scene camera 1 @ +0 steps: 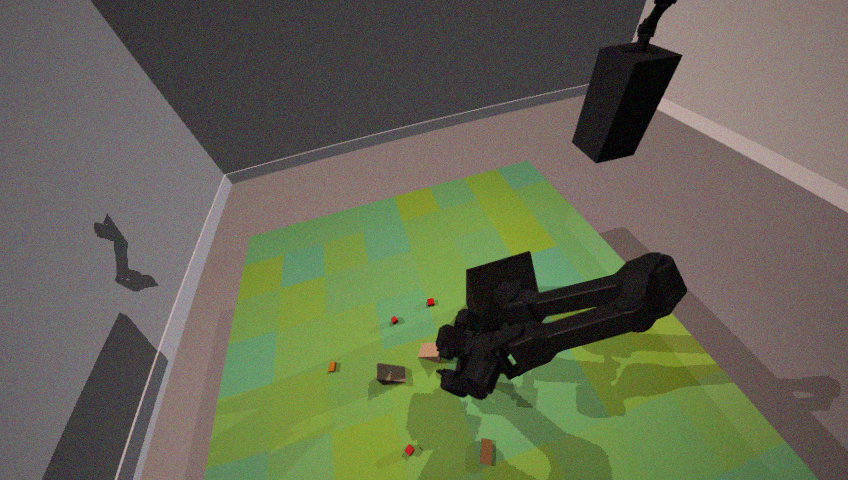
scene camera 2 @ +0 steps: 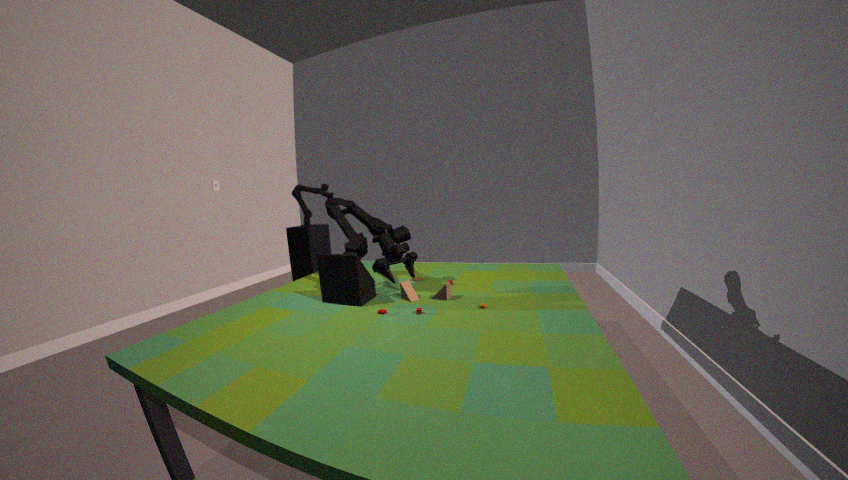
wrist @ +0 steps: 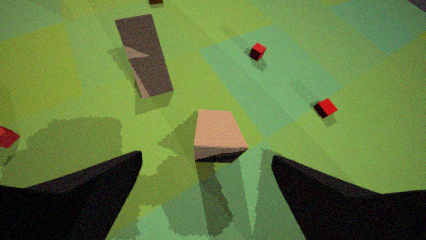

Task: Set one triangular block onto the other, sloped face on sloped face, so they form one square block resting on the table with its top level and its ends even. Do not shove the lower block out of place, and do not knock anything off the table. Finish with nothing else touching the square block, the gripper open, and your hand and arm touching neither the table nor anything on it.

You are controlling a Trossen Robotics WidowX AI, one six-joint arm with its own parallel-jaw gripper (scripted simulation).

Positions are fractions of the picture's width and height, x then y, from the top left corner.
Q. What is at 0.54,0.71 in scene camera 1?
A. My gripper.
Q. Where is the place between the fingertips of my gripper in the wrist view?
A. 0.49,0.66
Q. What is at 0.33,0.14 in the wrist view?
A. A triangular block.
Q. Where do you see a triangular block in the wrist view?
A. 0.51,0.58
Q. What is my gripper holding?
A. Nothing.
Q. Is my gripper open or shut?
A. Open.
